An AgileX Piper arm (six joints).
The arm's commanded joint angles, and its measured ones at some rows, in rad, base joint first. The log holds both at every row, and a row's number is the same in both.
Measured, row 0: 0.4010, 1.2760, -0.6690, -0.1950, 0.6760, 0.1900
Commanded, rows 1 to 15: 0.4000, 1.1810, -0.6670, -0.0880, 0.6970, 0.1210; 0.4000, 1.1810, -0.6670, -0.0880, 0.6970, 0.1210; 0.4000, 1.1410, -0.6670, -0.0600, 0.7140, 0.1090; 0.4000, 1.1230, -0.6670, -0.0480, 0.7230, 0.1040; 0.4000, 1.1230, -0.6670, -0.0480, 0.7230, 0.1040; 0.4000, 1.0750, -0.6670, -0.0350, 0.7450, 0.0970; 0.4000, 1.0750, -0.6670, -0.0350, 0.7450, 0.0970; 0.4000, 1.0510, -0.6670, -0.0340, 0.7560, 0.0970; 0.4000, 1.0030, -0.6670, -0.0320, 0.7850, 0.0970; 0.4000, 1.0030, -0.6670, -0.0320, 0.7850, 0.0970; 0.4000, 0.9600, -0.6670, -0.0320, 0.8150, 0.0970; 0.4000, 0.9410, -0.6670, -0.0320, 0.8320, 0.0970; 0.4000, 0.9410, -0.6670, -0.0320, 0.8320, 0.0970; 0.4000, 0.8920, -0.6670, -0.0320, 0.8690, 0.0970; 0.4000, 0.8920, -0.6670, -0.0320, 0.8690, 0.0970
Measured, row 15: 0.4010, 0.9500, -0.6690, -0.0330, 0.8140, 0.1070
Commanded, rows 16 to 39: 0.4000, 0.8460, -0.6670, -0.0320, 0.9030, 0.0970; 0.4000, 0.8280, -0.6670, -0.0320, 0.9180, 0.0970; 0.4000, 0.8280, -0.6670, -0.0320, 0.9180, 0.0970; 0.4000, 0.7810, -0.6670, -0.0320, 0.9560, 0.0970; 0.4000, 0.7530, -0.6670, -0.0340, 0.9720, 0.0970; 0.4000, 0.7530, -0.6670, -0.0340, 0.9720, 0.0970; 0.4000, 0.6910, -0.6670, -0.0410, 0.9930, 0.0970; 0.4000, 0.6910, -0.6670, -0.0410, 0.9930, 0.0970; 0.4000, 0.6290, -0.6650, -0.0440, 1.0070, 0.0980; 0.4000, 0.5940, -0.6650, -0.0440, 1.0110, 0.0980; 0.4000, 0.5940, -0.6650, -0.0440, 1.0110, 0.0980; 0.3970, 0.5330, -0.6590, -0.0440, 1.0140, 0.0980; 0.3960, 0.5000, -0.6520, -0.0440, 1.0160, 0.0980; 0.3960, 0.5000, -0.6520, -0.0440, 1.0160, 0.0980; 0.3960, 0.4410, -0.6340, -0.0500, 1.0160, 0.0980; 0.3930, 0.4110, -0.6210, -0.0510, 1.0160, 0.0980; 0.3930, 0.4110, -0.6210, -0.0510, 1.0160, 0.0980; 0.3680, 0.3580, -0.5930, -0.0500, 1.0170, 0.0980; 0.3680, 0.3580, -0.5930, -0.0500, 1.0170, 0.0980; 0.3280, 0.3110, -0.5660, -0.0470, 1.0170, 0.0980; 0.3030, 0.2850, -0.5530, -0.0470, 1.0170, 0.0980; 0.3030, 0.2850, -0.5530, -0.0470, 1.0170, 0.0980; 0.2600, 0.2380, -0.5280, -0.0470, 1.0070, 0.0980; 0.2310, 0.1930, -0.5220, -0.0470, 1.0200, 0.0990
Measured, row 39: 0.2710, 0.2480, -0.5350, -0.0440, 1.0110, 0.1060
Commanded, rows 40 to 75: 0.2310, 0.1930, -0.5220, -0.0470, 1.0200, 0.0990; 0.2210, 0.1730, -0.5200, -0.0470, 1.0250, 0.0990; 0.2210, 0.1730, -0.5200, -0.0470, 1.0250, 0.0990; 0.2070, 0.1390, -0.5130, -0.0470, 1.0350, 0.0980; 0.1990, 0.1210, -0.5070, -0.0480, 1.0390, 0.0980; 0.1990, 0.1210, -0.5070, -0.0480, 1.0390, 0.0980; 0.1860, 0.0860, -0.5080, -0.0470, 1.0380, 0.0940; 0.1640, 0.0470, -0.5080, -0.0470, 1.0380, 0.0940; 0.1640, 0.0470, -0.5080, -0.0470, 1.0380, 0.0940; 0.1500, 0.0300, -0.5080, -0.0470, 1.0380, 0.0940; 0.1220, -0.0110, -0.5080, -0.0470, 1.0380, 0.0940; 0.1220, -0.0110, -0.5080, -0.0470, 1.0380, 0.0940; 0.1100, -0.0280, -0.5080, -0.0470, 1.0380, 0.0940; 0.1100, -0.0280, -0.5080, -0.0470, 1.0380, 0.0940; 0.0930, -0.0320, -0.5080, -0.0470, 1.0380, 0.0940; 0.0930, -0.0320, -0.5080, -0.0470, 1.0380, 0.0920; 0.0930, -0.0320, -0.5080, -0.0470, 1.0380, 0.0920; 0.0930, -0.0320, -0.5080, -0.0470, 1.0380, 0.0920; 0.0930, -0.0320, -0.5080, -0.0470, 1.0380, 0.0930; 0.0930, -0.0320, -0.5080, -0.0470, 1.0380, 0.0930; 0.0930, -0.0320, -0.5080, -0.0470, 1.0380, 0.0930; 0.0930, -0.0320, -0.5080, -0.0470, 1.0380, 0.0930; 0.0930, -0.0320, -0.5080, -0.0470, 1.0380, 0.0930; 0.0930, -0.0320, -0.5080, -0.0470, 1.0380, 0.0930; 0.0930, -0.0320, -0.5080, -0.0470, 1.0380, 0.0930; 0.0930, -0.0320, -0.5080, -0.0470, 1.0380, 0.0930; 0.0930, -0.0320, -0.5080, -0.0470, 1.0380, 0.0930; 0.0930, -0.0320, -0.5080, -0.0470, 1.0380, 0.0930; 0.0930, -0.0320, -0.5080, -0.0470, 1.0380, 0.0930; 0.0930, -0.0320, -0.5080, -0.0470, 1.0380, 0.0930; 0.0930, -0.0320, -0.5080, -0.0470, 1.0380, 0.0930; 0.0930, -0.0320, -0.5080, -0.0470, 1.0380, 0.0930; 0.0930, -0.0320, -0.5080, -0.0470, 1.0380, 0.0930; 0.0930, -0.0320, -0.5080, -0.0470, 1.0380, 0.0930; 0.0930, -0.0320, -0.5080, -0.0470, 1.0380, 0.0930; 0.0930, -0.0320, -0.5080, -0.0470, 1.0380, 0.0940
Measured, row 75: 0.1000, -0.0040, -0.5060, -0.0440, 1.0430, 0.1010
